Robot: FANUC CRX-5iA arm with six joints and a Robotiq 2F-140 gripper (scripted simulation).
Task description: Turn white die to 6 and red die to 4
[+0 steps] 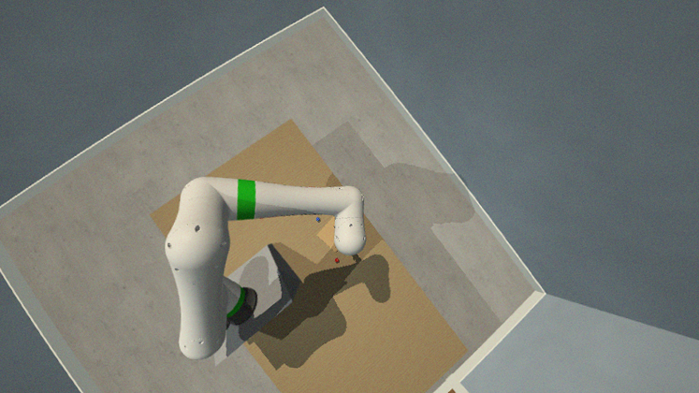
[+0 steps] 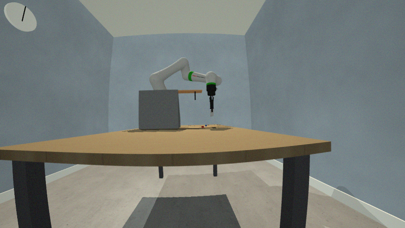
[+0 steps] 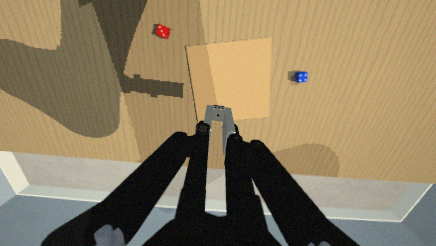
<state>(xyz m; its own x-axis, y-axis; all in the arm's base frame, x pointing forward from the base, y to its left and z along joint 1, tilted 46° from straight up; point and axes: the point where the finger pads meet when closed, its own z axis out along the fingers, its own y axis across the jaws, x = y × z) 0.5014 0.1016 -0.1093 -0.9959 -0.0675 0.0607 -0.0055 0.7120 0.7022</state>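
My hand is 5 cm past the blue die, 14 cm to the right of it and 13 cm above it. Round my hand: white die (1 cm behind, 3 cm below); then red die (9 cm behind, 10 cm to the right, 13 cm below); then tan mat (2 cm behind, 2 cm to the left, 14 cm below).
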